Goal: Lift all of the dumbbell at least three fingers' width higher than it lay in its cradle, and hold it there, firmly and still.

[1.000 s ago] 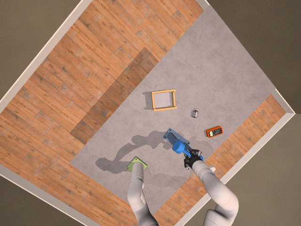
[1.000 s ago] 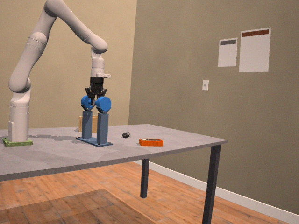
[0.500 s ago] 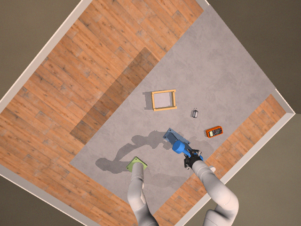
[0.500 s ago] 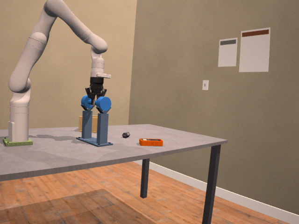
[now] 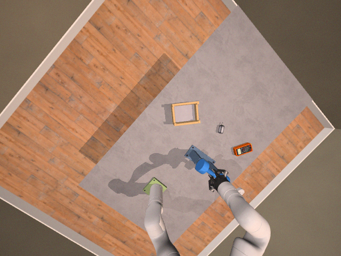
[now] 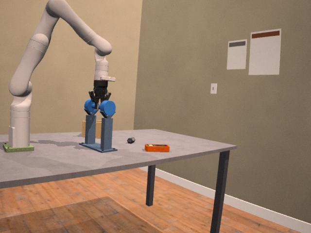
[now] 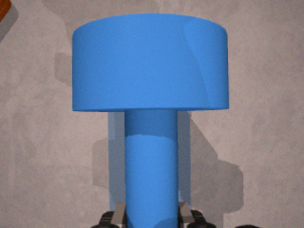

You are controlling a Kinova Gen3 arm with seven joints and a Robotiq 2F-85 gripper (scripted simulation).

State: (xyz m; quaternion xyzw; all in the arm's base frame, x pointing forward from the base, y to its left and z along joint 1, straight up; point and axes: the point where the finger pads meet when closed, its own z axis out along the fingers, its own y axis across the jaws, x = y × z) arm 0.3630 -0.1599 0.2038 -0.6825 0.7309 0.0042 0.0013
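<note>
My hand is 130 mm above the cradle. Round my hand: dark grey object 270 mm ahead, 210 mm below; blue dumbbell right at my hand; wooden-framed tray 290 mm to the left, 210 mm ahead, 170 mm below.
</note>
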